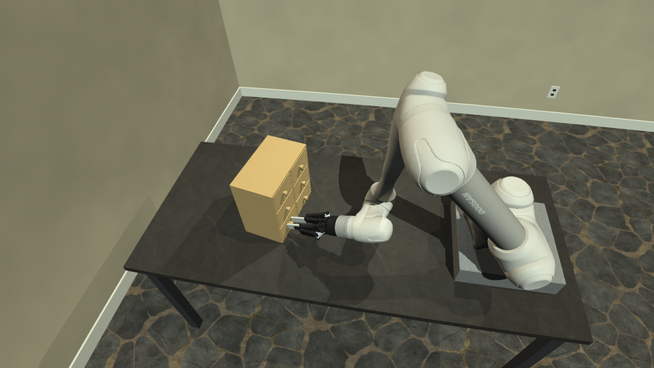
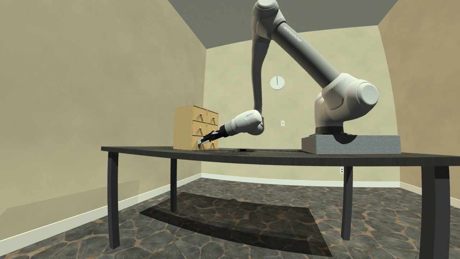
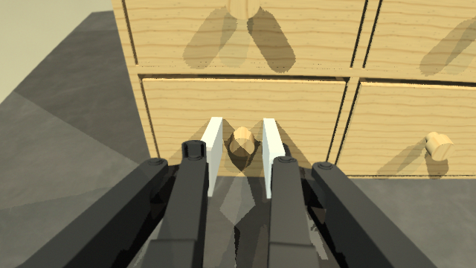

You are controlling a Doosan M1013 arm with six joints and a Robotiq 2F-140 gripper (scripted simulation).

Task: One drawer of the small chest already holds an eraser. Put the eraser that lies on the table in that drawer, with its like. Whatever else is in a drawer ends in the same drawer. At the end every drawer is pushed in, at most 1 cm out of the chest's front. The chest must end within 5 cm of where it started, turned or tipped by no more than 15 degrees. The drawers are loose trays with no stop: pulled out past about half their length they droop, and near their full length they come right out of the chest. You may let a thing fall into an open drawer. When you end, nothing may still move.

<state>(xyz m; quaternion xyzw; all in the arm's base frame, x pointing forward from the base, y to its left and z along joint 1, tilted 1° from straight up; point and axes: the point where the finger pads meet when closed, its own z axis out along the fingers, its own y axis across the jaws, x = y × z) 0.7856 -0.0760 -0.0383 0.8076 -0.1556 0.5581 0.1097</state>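
My gripper is now 8 cm short of the blue eraser, 5 cm to the left of it and 5 cm above it.
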